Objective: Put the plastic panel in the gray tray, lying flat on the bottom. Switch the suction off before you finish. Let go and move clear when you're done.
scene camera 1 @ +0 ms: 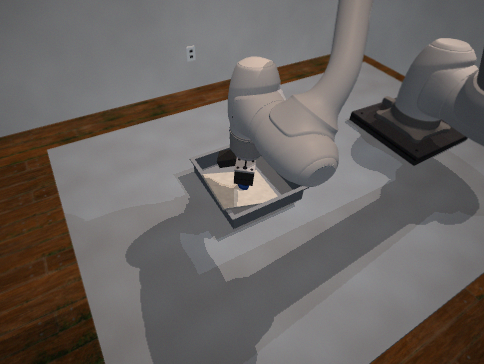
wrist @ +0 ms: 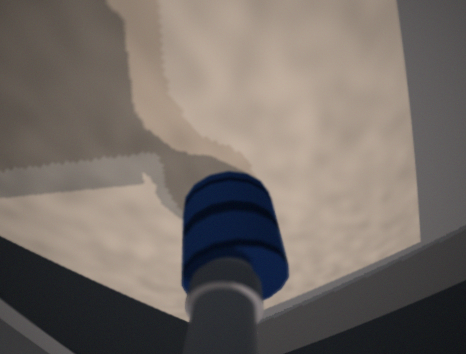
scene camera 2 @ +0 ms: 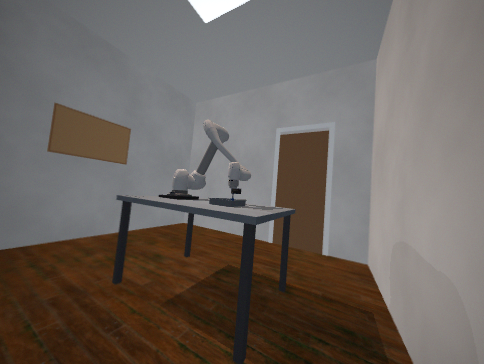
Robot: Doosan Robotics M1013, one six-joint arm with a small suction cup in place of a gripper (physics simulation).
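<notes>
The plastic panel (scene camera 1: 260,196) (wrist: 300,100) is a cream sheet inside the gray tray (scene camera 1: 270,210) (scene camera 2: 220,202) (wrist: 375,290). It looks level and low between the walls, at or near the bottom; whether its whole underside touches cannot be told. In the wrist view one corner comes close to the tray wall. My gripper, a blue suction cup (scene camera 1: 243,187) (scene camera 2: 232,199) (wrist: 232,225), points down with its lip against the panel's top and appears to hold it. The cup hides the contact patch, and the arm covers part of the panel's back in scene camera 1.
The raised tray walls stand around the cup. A black block (scene camera 1: 226,158) on the wrist is close to the tray's back left corner. The arm's large joint (scene camera 1: 310,160) hangs over the tray's right side. The dark base plate (scene camera 1: 415,150) stands farther right on the table (scene camera 2: 190,206).
</notes>
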